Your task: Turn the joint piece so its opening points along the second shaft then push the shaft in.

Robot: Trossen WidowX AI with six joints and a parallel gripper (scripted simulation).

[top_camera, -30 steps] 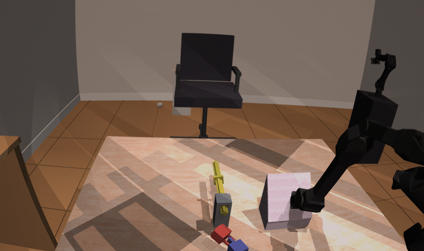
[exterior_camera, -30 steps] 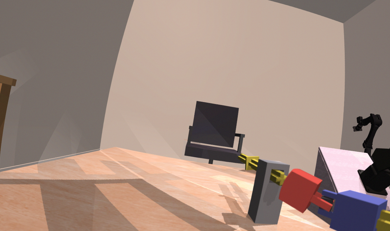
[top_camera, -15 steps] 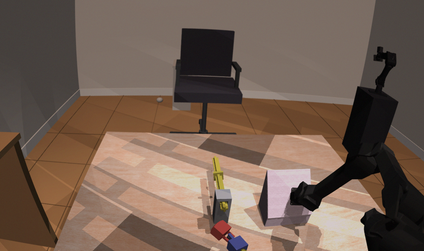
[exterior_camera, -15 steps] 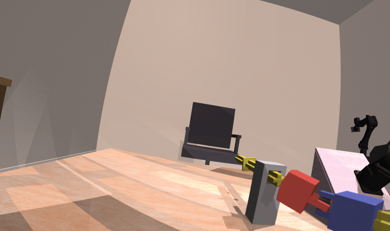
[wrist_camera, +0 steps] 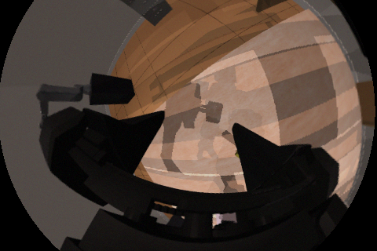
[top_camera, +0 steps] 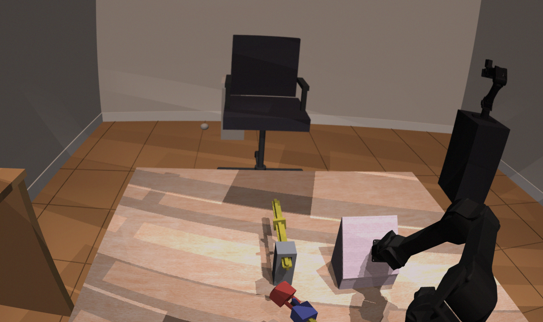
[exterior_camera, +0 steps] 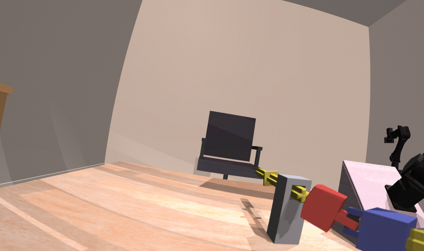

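Now: gripper tip 350 mm to the left of the red square joint piece, 180 mm short of it and 90 mm above it.
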